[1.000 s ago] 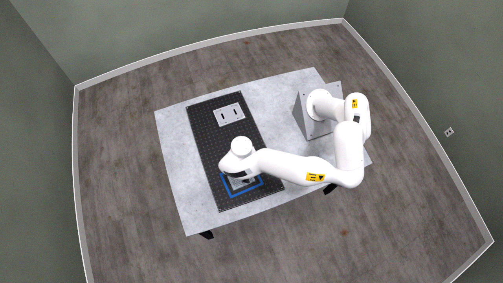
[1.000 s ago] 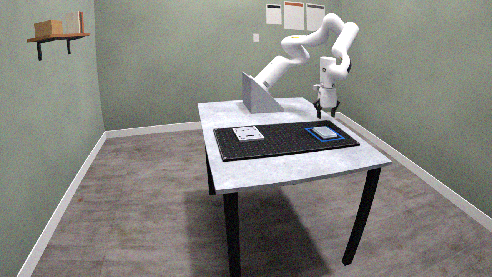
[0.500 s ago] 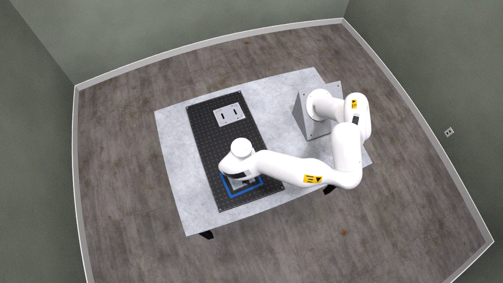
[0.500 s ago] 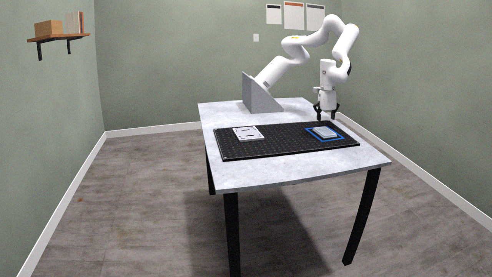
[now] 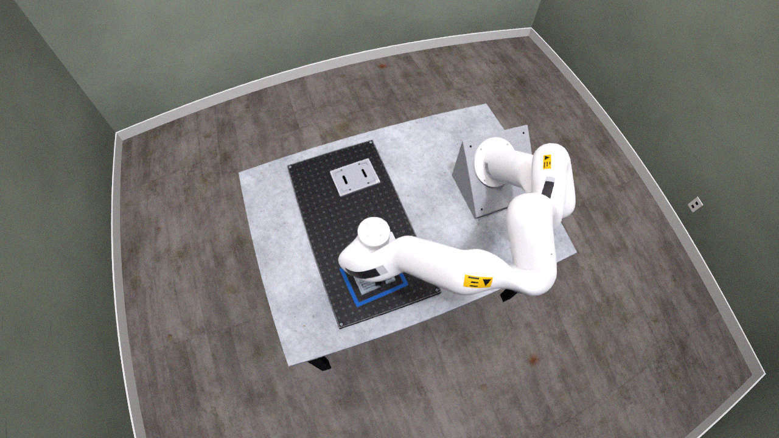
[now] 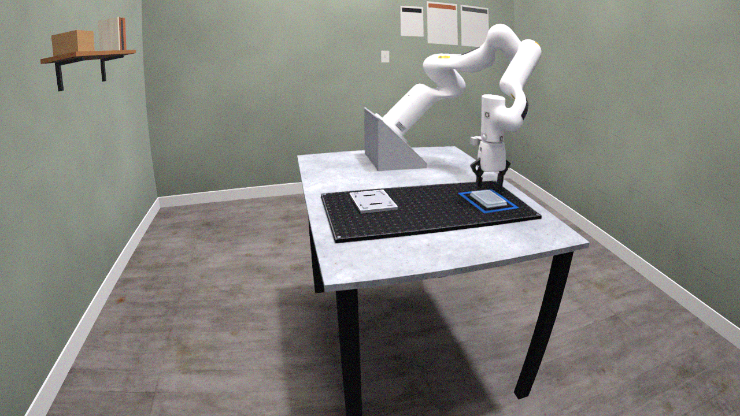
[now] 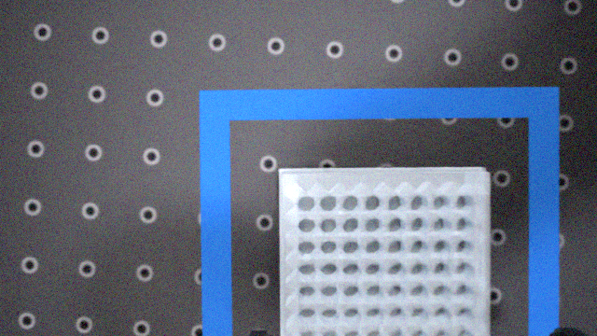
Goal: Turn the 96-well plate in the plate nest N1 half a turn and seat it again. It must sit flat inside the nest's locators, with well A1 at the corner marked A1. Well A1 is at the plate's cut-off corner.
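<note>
Right now my hand is 60 mm above the 96-well plate. The rest, counted from my hand: slotted fixture plate 50 mm behind, 410 mm to the right, 60 mm below.
</note>
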